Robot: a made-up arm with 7 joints.
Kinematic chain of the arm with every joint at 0, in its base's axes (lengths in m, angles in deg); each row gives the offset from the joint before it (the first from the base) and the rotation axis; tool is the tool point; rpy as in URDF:
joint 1: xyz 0 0 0.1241 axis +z
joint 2: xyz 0 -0.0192 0.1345 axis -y
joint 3: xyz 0 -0.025 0.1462 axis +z
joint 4: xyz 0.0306 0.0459 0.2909 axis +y
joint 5: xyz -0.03 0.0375 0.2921 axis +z
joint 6: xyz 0 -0.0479 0.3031 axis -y
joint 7: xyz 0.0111 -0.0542 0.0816 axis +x
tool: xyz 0 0 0 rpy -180 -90 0
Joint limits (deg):
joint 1: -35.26..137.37
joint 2: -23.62..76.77
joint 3: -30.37..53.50
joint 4: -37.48..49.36
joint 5: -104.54..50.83
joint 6: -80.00..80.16
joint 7: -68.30..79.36
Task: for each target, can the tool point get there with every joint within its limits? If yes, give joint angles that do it. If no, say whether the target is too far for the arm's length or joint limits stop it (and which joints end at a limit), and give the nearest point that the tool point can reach.
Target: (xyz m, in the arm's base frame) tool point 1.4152 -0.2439 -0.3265
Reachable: no: too far | nearest point 0.9534 -0.3814 0.0956 | short by 0.641 m
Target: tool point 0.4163 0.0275 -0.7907
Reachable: no: joint limits stop it (at a limit: joint 1, joint 2, joint 4, joint 6) | nearest point 0.7812 -0.5077 -0.0076 | short by 1.016 m
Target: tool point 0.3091 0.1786 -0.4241
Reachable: no: joint limits stop it (at a limit: joint 1, joint 2, joint 4, joint 5, joint 6) | nearest point 0.8094 -0.4415 0.0413 | short by 0.923 m
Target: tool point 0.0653 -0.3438 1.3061
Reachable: yes | joints 85.45 10.24 12.64 -10.58 -25.11 -2.21 57.12
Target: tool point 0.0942 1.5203 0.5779
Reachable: no: too far | nearest point 0.0538 0.8679 0.7748 | short by 0.683 m
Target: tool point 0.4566 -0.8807 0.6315
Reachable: yes | joints 116.45 50.60 -7.83 -30.02 -12.60 -1.43 9.29
